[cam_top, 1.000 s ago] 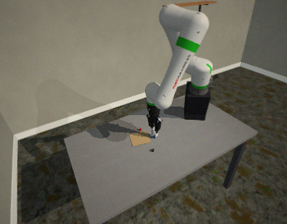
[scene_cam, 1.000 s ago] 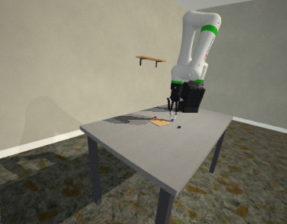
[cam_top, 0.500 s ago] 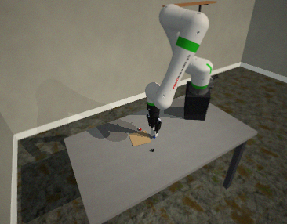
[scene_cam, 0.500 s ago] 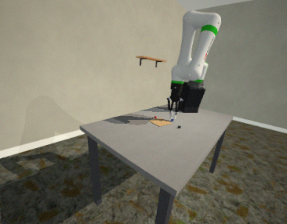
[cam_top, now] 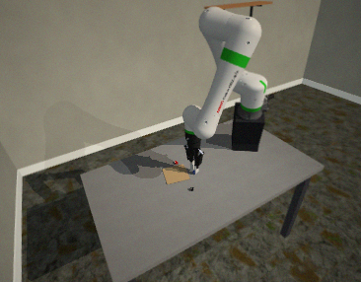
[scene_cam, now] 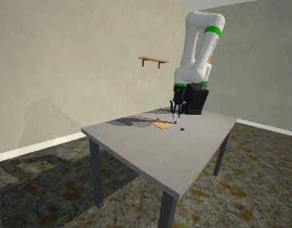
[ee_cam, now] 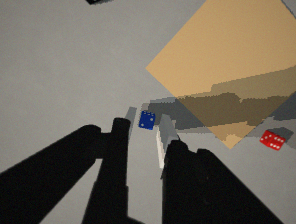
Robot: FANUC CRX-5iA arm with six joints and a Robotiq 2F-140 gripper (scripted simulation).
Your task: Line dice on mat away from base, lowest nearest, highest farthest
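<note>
Right now my hand is 40 mm above the blue die. Round my hand: black die: 80 mm ahead, 120 mm to the left, 40 mm below; then red die: 60 mm ahead, 130 mm to the right, 40 mm below; then tan mat: 110 mm ahead, 50 mm to the right, 50 mm below.
</note>
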